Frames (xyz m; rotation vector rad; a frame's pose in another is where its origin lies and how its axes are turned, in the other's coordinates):
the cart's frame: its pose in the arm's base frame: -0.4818 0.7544 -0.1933 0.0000 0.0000 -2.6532
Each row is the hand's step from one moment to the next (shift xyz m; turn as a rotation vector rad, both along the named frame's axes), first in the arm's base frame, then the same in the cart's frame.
Working: the arm's base frame: its pose in the cart's frame: -0.0715 0.8923 0.1933 0.0000 0.0000 2.6532

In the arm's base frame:
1: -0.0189 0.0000 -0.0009 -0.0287 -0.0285 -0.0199
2: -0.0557 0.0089 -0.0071 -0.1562 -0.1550 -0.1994
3: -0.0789 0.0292 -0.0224 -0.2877 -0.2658 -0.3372
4: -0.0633 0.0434 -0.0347 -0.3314 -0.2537 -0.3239
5: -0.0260 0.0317 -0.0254 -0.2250 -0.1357 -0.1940
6: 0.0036 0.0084 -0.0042 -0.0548 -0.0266 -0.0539
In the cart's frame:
1: 0.0167 -0.0089 -0.0009 0.0387 0.0117 -0.0199
2: 0.0450 -0.0340 -0.0071 0.2107 0.0636 -0.1994
3: 0.0560 -0.0628 -0.0224 0.3788 0.0997 -0.3372
4: 0.0355 -0.0680 -0.0347 0.4117 0.0685 -0.3239
5: 0.0081 -0.0402 -0.0254 0.2624 0.0143 -0.1940
6: -0.0071 -0.0057 -0.0042 0.0609 -0.0022 -0.0539

